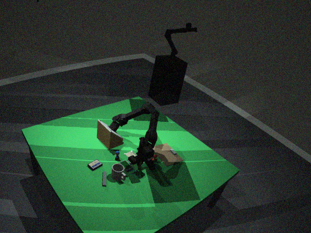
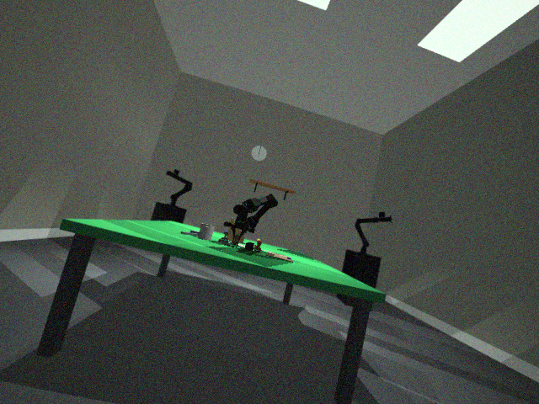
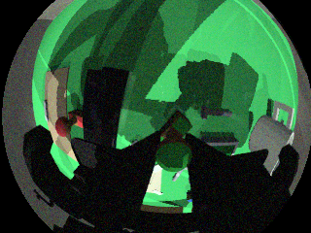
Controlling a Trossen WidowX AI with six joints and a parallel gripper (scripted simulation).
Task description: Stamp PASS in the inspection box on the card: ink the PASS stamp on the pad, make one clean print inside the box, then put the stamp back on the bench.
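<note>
My gripper tip is now 50 mm past the green ink pad, 80 mm to the left of it and 20 mm above it. Also, from my gripper tip: red-knobbed stamp: 20 mm behind, 140 mm to the left, 10 mm below; white card: 130 mm behind, 20 mm to the left, 30 mm below; black block: 10 mm behind, 90 mm to the left, 10 mm below.
</note>
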